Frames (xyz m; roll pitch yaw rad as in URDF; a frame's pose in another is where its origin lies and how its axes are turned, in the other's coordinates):
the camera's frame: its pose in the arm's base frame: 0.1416 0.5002 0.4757 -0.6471 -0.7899 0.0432
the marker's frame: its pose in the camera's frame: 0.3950 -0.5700 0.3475 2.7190 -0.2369 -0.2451
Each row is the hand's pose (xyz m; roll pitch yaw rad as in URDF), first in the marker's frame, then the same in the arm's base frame.
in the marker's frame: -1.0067 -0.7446 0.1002 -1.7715 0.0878 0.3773
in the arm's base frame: 0.1905 0.5474 -0.0100 1.3146 -1.4261 -1.0630
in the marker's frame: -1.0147 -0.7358 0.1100 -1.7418 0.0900 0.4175
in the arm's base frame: 0.1841 0.5348 -0.0162 1.6157 -1.4251 -1.3409
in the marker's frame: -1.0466 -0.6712 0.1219 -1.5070 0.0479 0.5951
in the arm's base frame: 0.1240 0.4941 -0.0241 2.4667 -1.2934 -1.9815
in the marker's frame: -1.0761 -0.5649 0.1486 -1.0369 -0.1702 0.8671
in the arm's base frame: 0.0380 0.4203 -0.0180 2.9842 -0.9459 -2.0149
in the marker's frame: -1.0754 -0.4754 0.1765 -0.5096 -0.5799 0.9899
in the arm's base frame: -0.0212 0.3528 0.0090 -2.9319 -0.5748 -1.7219
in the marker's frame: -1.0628 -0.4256 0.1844 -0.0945 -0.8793 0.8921
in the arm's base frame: -0.0520 0.3215 0.0368 -2.7042 -0.3740 -1.4587
